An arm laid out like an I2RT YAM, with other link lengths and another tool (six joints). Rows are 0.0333 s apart.
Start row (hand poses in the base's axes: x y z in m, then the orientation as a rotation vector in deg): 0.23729 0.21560 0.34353 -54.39 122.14 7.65
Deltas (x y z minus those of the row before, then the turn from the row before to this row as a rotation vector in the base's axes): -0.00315 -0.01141 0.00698 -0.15 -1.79 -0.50; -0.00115 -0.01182 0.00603 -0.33 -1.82 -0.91; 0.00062 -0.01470 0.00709 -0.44 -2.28 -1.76; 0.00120 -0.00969 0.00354 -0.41 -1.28 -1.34; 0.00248 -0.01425 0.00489 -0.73 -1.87 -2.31; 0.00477 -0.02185 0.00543 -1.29 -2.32 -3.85; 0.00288 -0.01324 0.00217 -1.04 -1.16 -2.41; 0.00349 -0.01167 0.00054 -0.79 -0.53 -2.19; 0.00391 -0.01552 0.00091 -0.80 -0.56 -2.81; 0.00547 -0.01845 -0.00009 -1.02 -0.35 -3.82; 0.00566 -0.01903 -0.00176 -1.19 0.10 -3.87; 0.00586 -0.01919 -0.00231 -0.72 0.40 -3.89; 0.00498 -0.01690 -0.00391 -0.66 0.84 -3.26; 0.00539 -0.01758 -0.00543 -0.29 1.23 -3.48; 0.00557 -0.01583 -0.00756 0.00 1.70 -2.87; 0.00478 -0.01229 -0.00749 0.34 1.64 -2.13; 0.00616 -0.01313 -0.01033 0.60 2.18 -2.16; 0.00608 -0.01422 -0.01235 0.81 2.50 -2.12; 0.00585 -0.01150 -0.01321 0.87 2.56 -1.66; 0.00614 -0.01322 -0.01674 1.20 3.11 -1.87
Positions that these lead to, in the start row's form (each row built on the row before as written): 0.23414 0.20419 0.35051 -53.72 120.76 6.35; 0.23299 0.19237 0.35654 -52.72 119.57 4.66; 0.23361 0.17767 0.36363 -50.83 118.32 2.21; 0.23481 0.16798 0.36717 -49.50 117.78 0.50; 0.23729 0.15373 0.37206 -47.28 117.12 -2.31; 0.24206 0.13188 0.37749 -43.74 116.66 -6.69; 0.24494 0.11864 0.37966 -41.72 116.59 -9.54; 0.24843 0.10697 0.38020 -39.89 116.97 -11.79; 0.25234 0.09145 0.38111 -37.41 117.51 -14.41; 0.25781 0.07300 0.38102 -34.07 118.54 -17.78; 0.26347 0.05397 0.37926 -30.85 119.91 -21.25; 0.26933 0.03478 0.37695 -27.36 121.51 -24.18; 0.27431 0.01788 0.37304 -24.57 123.25 -26.62; 0.27970 0.00030 0.36761 -21.41 125.42 -28.74; 0.28527 -0.01553 0.36005 -18.84 127.86 -30.17; 0.29005 -0.02782 0.35256 -16.84 130.08 -30.83; 0.29621 -0.04095 0.34223 -14.82 132.86 -31.18; 0.30229 -0.05517 0.32988 -12.80 135.96 -31.24; 0.30814 -0.06667 0.31667 -11.26 139.01 -30.99; 0.31428 -0.07989 0.29993 -9.45 142.70 -30.41
